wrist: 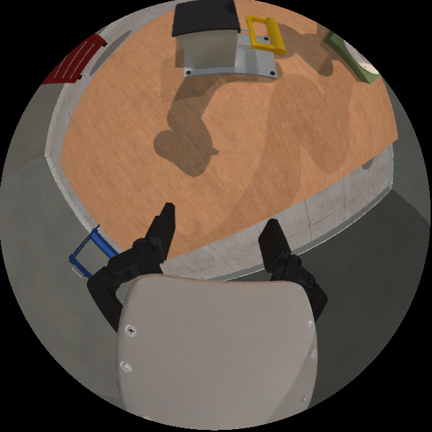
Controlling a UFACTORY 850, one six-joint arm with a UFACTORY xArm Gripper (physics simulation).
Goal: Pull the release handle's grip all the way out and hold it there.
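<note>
The release handle's yellow grip (274,36) is a D-shaped loop at the top of the wrist view, right of a cream housing (210,51) with a black top. A short thin rod shows between the housing and the grip. The housing stands on a grey base plate (250,71) with dark bolts at its corners. My gripper (221,222) is wide open with nothing between its black fingers. In the view it is well below the housing and the grip, apart from both.
The wooden table top (240,130) carries the housing and several shadows. A green base block (350,57) with a white round part is at the upper right. A red slatted cabinet (75,59) stands beyond the table at upper left. A blue frame (104,243) shows beyond the edge at lower left.
</note>
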